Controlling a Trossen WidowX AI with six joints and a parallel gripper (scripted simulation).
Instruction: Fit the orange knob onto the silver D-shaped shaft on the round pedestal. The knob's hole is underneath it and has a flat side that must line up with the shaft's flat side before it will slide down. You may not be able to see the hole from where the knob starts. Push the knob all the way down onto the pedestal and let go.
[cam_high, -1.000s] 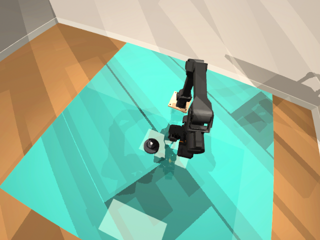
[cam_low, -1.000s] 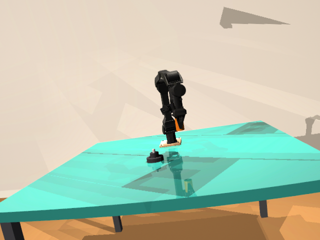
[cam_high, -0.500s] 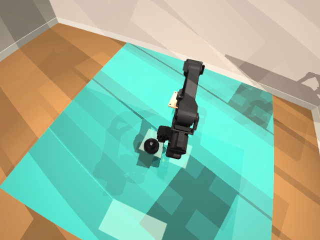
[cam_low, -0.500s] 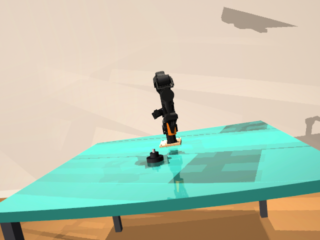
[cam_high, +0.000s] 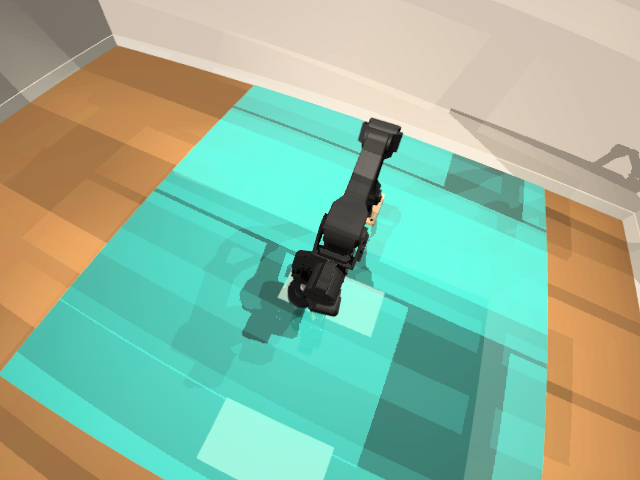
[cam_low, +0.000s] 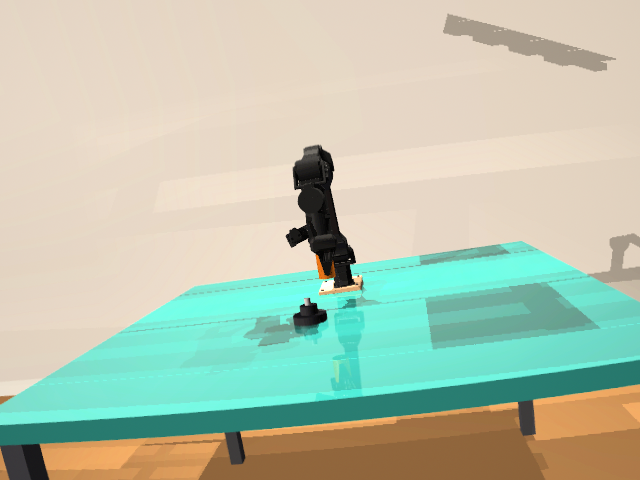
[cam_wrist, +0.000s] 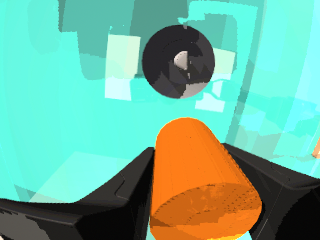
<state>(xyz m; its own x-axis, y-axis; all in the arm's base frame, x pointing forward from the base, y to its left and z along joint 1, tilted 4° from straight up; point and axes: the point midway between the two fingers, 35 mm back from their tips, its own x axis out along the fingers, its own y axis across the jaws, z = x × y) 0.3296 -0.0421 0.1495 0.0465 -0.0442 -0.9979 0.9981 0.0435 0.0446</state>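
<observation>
My gripper tip is 80 mm above the round black pedestal and 60 mm to the left of it. The rest, counted from my gripper tip: orange knob: 30 mm above.
</observation>
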